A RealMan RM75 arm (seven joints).
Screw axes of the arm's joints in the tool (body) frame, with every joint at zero. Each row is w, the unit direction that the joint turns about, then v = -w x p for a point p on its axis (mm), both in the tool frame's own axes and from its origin. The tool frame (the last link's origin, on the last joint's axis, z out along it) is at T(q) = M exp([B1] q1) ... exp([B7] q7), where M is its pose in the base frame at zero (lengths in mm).
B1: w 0 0 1 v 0 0 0
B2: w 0 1 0 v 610 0 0
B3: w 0 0 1 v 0 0 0
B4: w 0 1 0 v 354 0 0
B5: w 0 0 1 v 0 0 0
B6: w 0 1 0 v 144 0 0
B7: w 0 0 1 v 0 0 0
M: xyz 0 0 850.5 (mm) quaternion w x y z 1 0 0 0
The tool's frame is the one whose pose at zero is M.
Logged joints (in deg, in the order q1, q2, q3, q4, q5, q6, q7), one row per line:
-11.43 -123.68 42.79 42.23 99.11 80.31 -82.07
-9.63 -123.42 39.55 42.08 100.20 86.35 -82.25
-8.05 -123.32 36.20 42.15 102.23 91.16 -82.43
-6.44 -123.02 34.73 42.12 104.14 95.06 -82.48
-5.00 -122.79 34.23 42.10 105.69 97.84 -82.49
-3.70 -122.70 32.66 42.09 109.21 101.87 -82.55
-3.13 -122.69 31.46 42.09 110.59 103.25 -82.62
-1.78 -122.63 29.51 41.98 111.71 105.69 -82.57
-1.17 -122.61 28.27 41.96 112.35 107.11 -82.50
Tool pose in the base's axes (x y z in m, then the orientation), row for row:
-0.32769 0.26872 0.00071 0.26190 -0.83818 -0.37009 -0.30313
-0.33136 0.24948 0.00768 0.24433 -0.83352 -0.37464 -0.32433
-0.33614 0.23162 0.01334 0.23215 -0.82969 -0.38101 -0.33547
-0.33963 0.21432 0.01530 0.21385 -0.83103 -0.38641 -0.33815
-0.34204 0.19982 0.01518 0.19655 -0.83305 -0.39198 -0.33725
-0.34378 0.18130 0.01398 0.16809 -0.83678 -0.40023 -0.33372
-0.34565 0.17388 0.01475 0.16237 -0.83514 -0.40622 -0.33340
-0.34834 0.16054 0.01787 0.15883 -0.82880 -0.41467 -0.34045
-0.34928 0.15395 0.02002 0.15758 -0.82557 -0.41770 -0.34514
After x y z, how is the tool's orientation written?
As a quaternion, w x y z.
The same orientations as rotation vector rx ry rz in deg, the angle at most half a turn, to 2 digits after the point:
-129.96 -57.38 -47.00
-130.41 -58.62 -50.74
-130.64 -59.99 -52.82
-132.12 -61.43 -53.76
-133.67 -62.90 -54.12
-136.37 -65.22 -54.38
-136.53 -66.41 -54.50
-135.76 -67.92 -55.77
-135.32 -68.47 -56.57

